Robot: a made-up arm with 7 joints.
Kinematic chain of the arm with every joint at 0, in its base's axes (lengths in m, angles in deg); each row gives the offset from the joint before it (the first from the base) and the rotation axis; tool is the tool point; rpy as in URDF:
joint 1: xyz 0 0 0 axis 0.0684 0.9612 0.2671
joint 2: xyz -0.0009 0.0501 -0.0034 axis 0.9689 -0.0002 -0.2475
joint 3: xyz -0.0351 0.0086 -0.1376 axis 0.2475 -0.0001 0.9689
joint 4: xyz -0.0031 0 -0.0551 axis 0.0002 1 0
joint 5: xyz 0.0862 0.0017 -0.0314 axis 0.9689 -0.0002 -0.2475
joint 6: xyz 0.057 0 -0.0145 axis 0.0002 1 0
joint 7: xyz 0.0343 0 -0.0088 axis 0.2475 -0.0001 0.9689
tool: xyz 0 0 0 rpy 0 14.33 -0.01
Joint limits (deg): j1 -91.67..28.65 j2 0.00..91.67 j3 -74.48..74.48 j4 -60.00..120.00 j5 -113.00..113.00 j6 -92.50..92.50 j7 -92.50..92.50
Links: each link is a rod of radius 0.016 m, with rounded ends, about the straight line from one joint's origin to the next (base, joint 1, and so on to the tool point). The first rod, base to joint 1, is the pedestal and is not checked.
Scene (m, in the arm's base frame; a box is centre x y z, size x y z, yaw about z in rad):
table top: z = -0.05
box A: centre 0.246 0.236 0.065 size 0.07 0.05 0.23 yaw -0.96
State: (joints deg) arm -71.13 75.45 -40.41 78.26 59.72 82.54 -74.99
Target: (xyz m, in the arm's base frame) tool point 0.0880 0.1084 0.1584
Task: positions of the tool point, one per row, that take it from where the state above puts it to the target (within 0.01 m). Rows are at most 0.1 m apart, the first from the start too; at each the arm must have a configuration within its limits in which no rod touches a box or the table.
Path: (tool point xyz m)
1: 0.1993 0.3466 0.0728
2: 0.1913 0.3322 0.1243
3: 0.1639 0.3133 0.1753
4: 0.1177 0.2901 0.2172
5: 0.1183 0.2474 0.2244
6: 0.1163 0.2050 0.2207
7: 0.1109 0.1659 0.2071
8: 0.1015 0.1331 0.1855
9: 0.0880 0.1084 0.1584

